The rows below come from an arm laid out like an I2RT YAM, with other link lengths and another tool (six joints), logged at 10 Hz.
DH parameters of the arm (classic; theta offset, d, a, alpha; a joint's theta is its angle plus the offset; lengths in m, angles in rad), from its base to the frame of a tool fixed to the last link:
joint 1: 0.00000 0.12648 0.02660 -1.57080
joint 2: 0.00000 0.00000 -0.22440 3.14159
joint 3: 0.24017 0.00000 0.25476 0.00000
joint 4: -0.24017 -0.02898 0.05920 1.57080
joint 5: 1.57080 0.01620 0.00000 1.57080
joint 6: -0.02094 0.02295 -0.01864 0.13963
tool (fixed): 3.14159 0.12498 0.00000 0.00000
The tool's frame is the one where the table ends.
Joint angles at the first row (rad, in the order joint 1, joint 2, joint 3, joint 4, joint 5, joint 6):
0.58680, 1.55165, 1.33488, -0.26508, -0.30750, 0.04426
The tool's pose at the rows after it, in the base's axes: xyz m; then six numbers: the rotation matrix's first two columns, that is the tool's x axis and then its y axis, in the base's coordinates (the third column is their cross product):
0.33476 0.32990 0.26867 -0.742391 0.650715 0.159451 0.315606 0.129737 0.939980
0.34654 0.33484 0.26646 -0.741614 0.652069 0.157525 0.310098 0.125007 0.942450
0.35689 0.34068 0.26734 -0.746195 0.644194 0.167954 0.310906 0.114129 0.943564
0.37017 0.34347 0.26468 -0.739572 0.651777 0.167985 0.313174 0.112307 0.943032
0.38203 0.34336 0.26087 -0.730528 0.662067 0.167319 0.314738 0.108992 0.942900
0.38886 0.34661 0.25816 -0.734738 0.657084 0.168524 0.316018 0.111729 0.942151
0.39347 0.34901 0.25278 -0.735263 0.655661 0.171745 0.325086 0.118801 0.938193
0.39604 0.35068 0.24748 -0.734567 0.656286 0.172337 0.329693 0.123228 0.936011
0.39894 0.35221 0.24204 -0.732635 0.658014 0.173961 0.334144 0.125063 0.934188
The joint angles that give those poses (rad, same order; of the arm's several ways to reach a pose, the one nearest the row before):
0.58293, 1.59958, 1.37369, -0.24216, -0.31044, 0.04524
0.57710, 1.65127, 1.41418, -0.22393, -0.31326, 0.04380
0.57077, 1.70316, 1.46673, -0.21672, -0.33131, 0.04942
0.56117, 1.75703, 1.51901, -0.21698, -0.33083, 0.04911
0.54897, 1.79724, 1.55216, -0.21056, -0.32904, 0.04899
0.54456, 1.83442, 1.58822, -0.21314, -0.33950, 0.04429
0.54264, 1.86414, 1.61228, -0.22030, -0.34416, 0.04152
0.54298, 1.88155, 1.61833, -0.21601, -0.34341, 0.04023
0.54304, 1.89891, 1.62252, -0.20772, -0.34187, 0.04124

